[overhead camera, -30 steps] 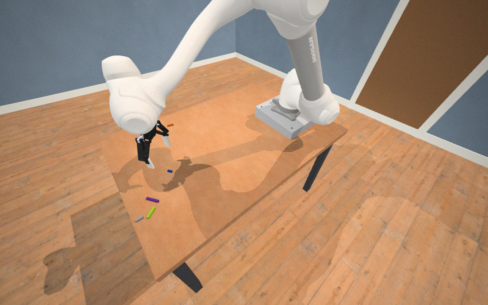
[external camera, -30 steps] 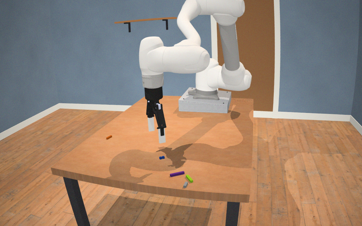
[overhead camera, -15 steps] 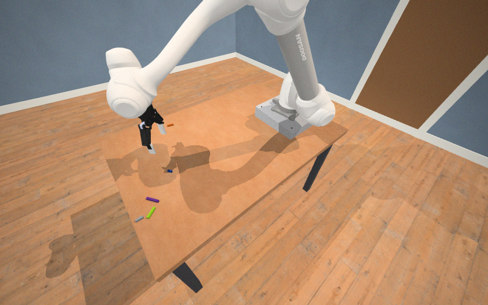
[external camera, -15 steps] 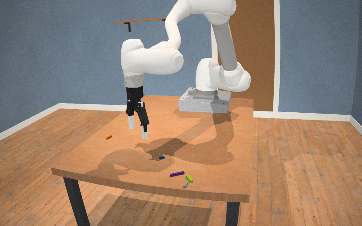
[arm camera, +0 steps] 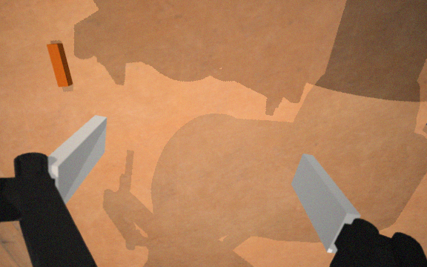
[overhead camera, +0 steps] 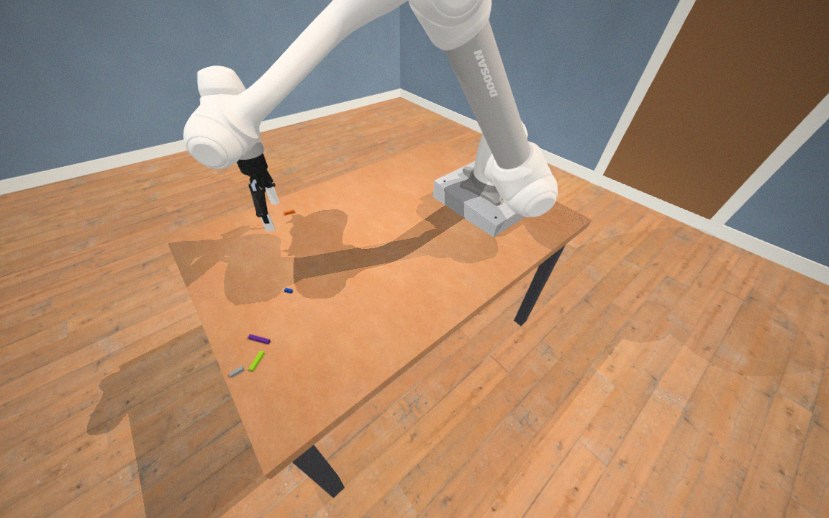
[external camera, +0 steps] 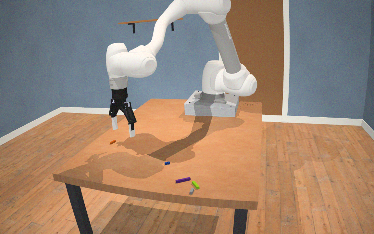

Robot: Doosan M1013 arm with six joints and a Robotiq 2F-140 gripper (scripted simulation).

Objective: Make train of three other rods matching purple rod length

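My hand is 10 cm past the orange rod, 11 cm to the left of it and 11 cm above it. Also, from my hand: grey rod 35 cm ahead, 35 cm to the left, 11 cm below; then lime rod 31 cm ahead, 36 cm to the left, 11 cm below; then purple rod 27 cm ahead, 31 cm to the left, 11 cm below.
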